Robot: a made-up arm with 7 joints.
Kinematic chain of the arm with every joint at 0, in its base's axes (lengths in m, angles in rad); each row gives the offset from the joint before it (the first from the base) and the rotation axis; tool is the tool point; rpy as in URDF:
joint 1: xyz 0.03 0.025 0.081 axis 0 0.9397 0.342
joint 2: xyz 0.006 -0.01 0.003 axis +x
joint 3: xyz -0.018 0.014 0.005 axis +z
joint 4: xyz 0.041 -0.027 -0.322 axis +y
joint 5: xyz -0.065 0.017 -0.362 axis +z
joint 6: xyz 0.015 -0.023 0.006 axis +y
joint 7: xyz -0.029 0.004 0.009 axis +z
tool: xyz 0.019 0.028 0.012 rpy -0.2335 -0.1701 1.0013
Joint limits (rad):
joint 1: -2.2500..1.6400
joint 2: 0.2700..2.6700
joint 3: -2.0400..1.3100
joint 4: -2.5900..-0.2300
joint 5: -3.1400..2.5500
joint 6: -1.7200..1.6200
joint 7: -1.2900..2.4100
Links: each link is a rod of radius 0.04 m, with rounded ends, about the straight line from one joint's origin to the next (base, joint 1, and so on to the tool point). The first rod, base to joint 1, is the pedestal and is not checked.
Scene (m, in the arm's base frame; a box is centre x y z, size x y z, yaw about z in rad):
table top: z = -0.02
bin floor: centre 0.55 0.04 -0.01 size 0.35 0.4 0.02 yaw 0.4
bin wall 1: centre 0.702 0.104 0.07 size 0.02 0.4 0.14 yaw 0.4
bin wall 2: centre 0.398 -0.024 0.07 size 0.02 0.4 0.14 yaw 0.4
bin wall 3: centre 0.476 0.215 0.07 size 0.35 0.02 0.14 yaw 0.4
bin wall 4: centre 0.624 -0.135 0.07 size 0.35 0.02 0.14 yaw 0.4
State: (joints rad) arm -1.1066 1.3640 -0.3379 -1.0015 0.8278 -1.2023 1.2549
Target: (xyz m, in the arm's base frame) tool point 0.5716 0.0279 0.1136
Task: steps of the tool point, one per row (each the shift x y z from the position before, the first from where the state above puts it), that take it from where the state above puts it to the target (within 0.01 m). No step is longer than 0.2 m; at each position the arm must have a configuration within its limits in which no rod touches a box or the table.
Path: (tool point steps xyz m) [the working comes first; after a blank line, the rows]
Joints at the target: 0.7827 2.6700 0.6383 -1.8167 0.8150 -1.5440 1.4832
Straight joint move there: clear.

1: -0.0679 0.0486 0.0113
2: -0.0458 0.0002 0.0356
3: -0.0059 -0.0450 0.0371
4: 0.0360 -0.0798 0.0100
5: 0.0608 -0.1006 -0.0407
6: 0.0546 -0.1071 -0.0993
7: 0.0145 -0.1034 -0.1442

